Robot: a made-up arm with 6 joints.
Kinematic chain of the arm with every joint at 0, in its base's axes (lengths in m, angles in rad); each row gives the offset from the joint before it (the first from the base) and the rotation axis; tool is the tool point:
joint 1: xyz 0 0 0.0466 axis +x
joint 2: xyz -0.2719 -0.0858 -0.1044 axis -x
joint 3: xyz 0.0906 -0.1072 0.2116 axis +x
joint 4: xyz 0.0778 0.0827 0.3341 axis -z
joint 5: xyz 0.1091 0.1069 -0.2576 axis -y
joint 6: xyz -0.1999 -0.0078 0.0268 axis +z
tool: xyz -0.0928 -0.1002 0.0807
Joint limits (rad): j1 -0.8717..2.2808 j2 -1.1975..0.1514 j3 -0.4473..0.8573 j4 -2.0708..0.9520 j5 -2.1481..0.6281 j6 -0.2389..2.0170
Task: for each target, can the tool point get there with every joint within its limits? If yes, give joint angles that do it. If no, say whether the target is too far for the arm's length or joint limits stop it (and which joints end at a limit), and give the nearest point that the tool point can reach.
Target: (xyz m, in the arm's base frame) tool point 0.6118 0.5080 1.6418
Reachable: no: too far | nearest point 0.1077 0.1236 0.6874 | short by 1.146 m
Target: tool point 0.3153 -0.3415 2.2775
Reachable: no: too far | nearest point -0.0029 -0.2024 0.7724 | short by 1.545 m
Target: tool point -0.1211 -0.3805 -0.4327
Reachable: yes | joints 1.2549 -0.6317 0.4946 0.5070 -0.7662 0.2252
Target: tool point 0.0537 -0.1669 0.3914
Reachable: yes | joints -0.3375 -0.2493 -0.0180 0.5919 -1.0958 1.8068
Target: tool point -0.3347 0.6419 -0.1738
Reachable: no: joint limits stop it (at a limit: joint 1, joint 2, joint 3, joint 6) | nearest point -0.2439 0.5528 -0.2025 | short by 0.130 m
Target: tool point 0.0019 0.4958 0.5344
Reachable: no: joint limits stop it (at a limit: joint 1, joint 3, joint 6) | nearest point -0.0109 0.4433 0.4937 | short by 0.068 m
